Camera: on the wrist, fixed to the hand. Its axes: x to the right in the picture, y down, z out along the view.
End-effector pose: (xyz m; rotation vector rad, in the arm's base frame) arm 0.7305 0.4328 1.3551 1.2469 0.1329 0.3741
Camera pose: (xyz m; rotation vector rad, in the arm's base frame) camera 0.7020 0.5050 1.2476 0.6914 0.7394 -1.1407
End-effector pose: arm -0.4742 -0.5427 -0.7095 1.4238 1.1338 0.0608
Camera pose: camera -0.5930 -0.4899 -0.7355 0.0669 1.6359 -1.0872
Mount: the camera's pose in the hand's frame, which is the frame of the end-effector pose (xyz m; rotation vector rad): -0.0126 -0.0762 -0.1078 -0.1806 -0.2980 -1.5915
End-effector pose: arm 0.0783 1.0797 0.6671 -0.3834 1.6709 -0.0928
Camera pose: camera -0.0110 0.9946 0.7158 -1.6841 0.7282 -0.9915
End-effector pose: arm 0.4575 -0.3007 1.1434 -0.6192 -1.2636 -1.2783
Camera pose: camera 0.4260 -0.4132 1.0806 -0.2472 1.7692 2.3786
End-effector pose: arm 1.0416 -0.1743 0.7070 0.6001 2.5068 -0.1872
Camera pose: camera 0.9645 -0.2197 0.8048 -1.4495 2.0567 -0.5298
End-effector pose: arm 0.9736 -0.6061 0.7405 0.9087 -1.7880 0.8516
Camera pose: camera 1.0878 -0.5492 0.7768 1.8872 -0.7893 -0.4822
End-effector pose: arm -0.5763 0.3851 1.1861 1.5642 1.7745 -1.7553
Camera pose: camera -0.5732 0.4863 1.2717 0.4129 -2.2585 1.3699
